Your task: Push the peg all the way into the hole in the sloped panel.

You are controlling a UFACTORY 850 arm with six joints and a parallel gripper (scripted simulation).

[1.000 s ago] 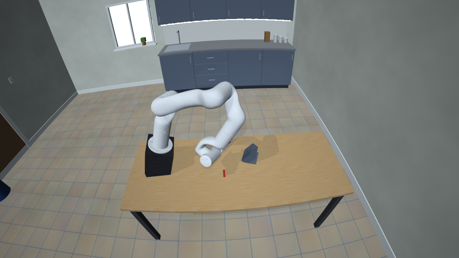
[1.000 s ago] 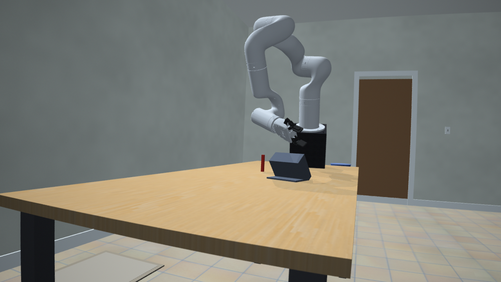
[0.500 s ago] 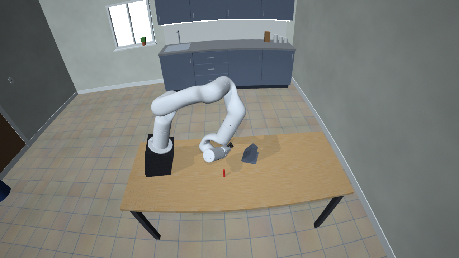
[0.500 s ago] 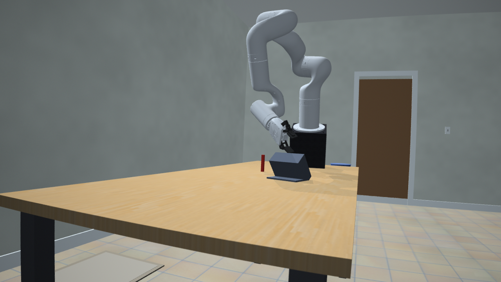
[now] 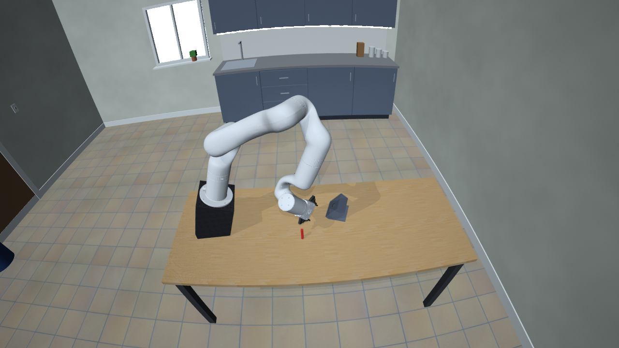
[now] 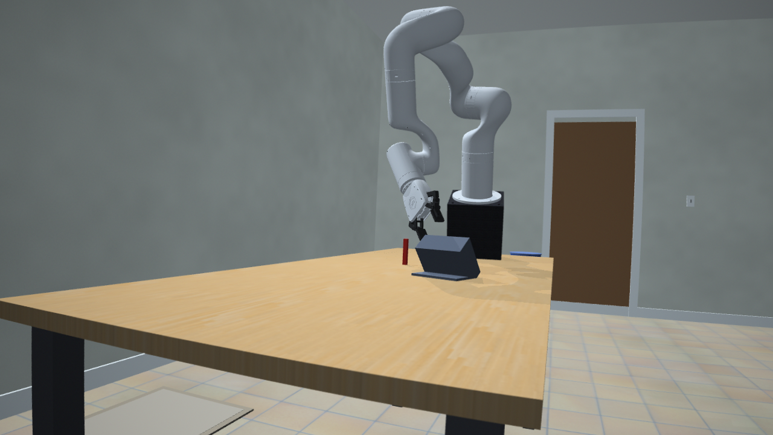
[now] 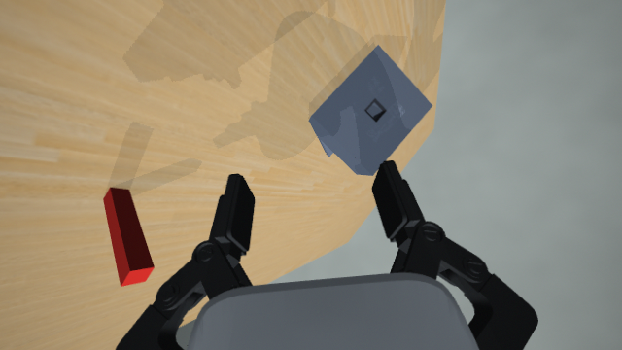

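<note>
The red peg is 60 mm behind my hand, 90 mm to the right of it and 80 mm below it. Round my hand: flat panel foot 180 mm ahead, 70 mm to the left, 110 mm below.
</note>
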